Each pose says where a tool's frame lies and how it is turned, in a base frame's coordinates. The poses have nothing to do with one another.
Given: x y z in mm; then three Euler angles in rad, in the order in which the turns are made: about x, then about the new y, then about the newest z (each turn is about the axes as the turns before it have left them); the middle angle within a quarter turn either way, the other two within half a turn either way.
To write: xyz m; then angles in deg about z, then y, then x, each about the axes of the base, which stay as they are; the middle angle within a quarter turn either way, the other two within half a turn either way. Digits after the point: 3 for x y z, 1 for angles.
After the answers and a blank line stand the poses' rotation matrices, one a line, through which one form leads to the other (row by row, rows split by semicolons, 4 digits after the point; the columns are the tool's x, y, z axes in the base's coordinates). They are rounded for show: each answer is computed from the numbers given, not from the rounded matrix.
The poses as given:
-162 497 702 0.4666 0.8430 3.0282
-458 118 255 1.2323 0.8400 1.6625
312 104 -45 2.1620 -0.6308 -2.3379
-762 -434 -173 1.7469 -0.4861 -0.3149
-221 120 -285 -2.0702 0.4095 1.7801
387 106 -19 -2.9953 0.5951 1.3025
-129 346 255 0.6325 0.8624 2.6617
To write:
-0.162 0.497 0.702 173.5 48.3 26.7
-0.458 0.118 0.255 95.3 48.1 70.6
0.312 0.104 -0.045 -134.0 -36.1 123.9
-0.762 -0.434 -0.173 -18.0 -27.9 100.1
-0.221 0.120 -0.285 102.0 23.5 -118.6
0.387 0.106 -0.019 74.6 34.1 -171.6
-0.129 0.346 0.255 152.5 49.4 36.2

-0.6610 -0.0753 0.7466; -0.2327 -0.9254 -0.2993; 0.7134 -0.3715 0.5941
-0.0611 -0.6647 0.7446; 0.2664 -0.7298 -0.6296; 0.9619 0.1599 0.2216
-0.5605 0.5814 -0.5898; 0.7411 0.0343 -0.6705; -0.3696 -0.8129 -0.4501
0.8407 0.2738 -0.4672; -0.3831 -0.3090 -0.8705; -0.3828 0.9108 -0.1549
-0.1906 -0.8973 0.3982; -0.3958 0.4414 0.8053; -0.8983 -0.0041 -0.4393
0.2195 -0.7985 0.5606; -0.9756 -0.1835 0.1207; 0.0065 -0.5734 -0.8192
-0.5771 -0.3004 0.7594; -0.0259 -0.9227 -0.3846; 0.8162 -0.2416 0.5248

